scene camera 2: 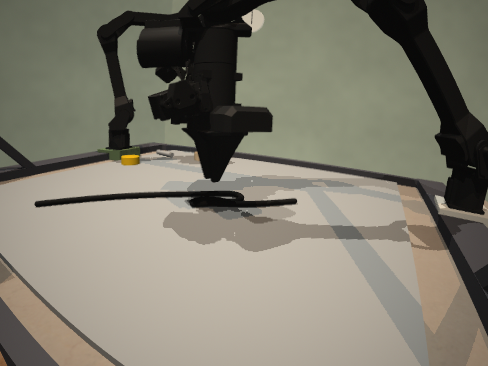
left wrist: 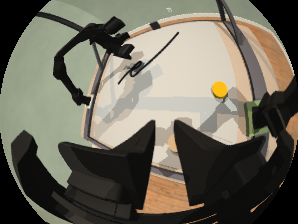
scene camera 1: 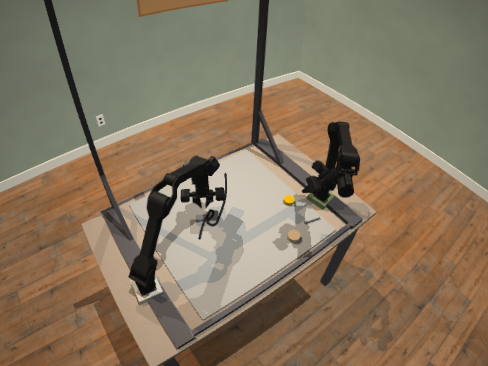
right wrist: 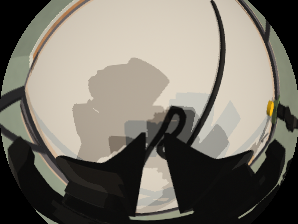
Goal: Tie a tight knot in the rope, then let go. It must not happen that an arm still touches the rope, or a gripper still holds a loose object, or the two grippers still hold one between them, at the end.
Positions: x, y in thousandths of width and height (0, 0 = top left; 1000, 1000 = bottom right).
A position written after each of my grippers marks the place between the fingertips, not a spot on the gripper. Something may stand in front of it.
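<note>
Left gripper (left wrist: 552, 556), mine, in sight. My right gripper (scene camera 2: 433, 493) as well. Right gripper (right wrist: 518, 609) too.
</note>
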